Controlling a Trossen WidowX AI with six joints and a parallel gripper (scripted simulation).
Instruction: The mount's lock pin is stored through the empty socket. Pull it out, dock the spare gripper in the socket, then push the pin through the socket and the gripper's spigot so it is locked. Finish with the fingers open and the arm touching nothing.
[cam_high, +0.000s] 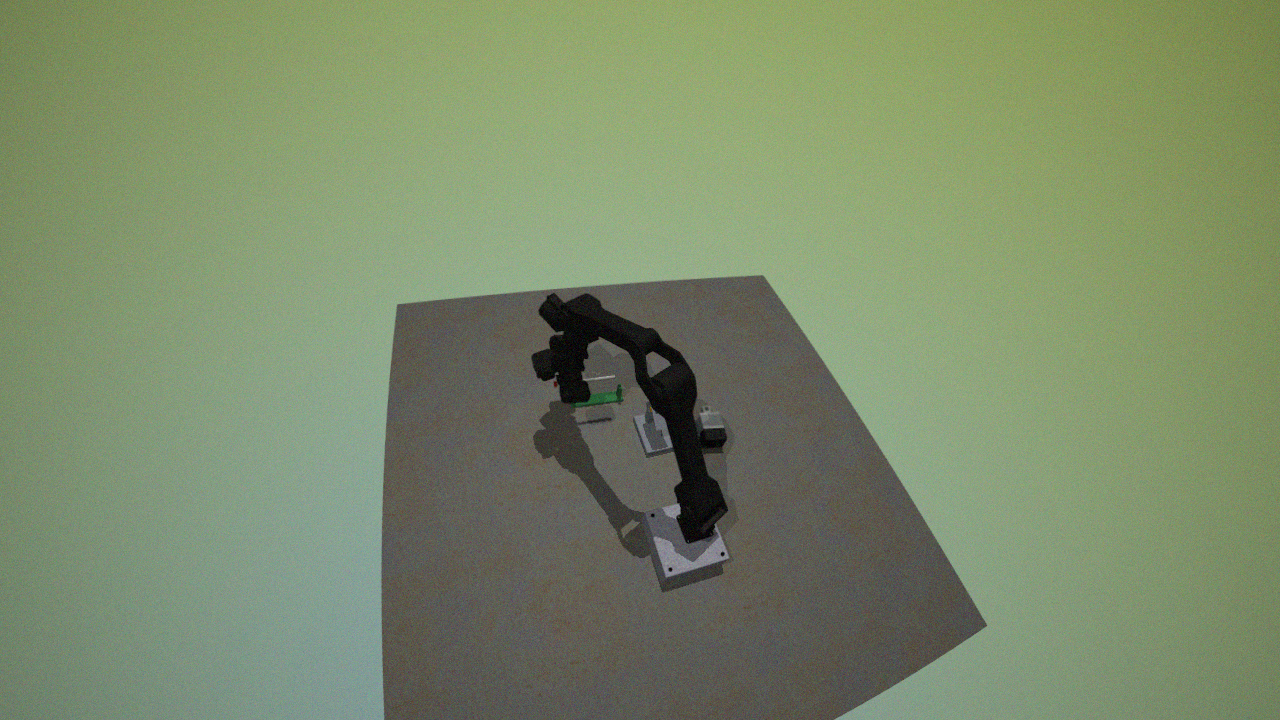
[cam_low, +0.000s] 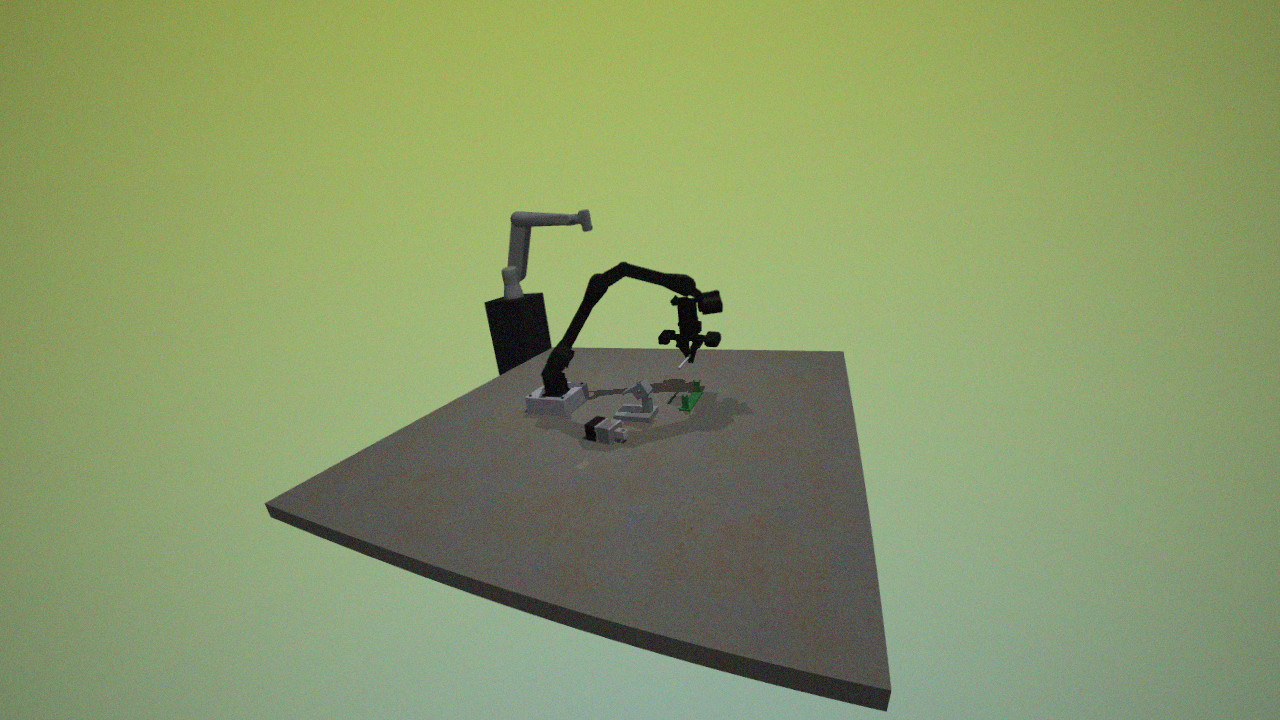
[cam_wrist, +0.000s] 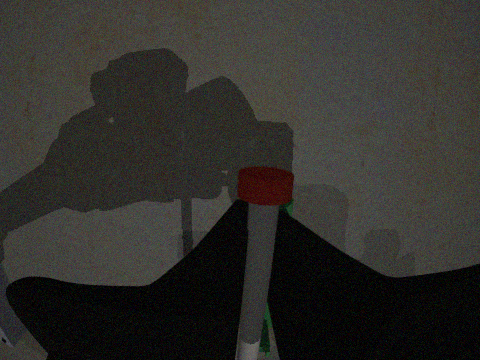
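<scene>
The green cradle is 2 cm ahead of my gripper tip, 9 cm to the right of it and 7 cm below it. The rest, counted from my gripper tip: socket: 11 cm behind, 21 cm to the right, 4 cm below; then spare gripper: 14 cm behind, 35 cm to the right, 7 cm below.
</scene>
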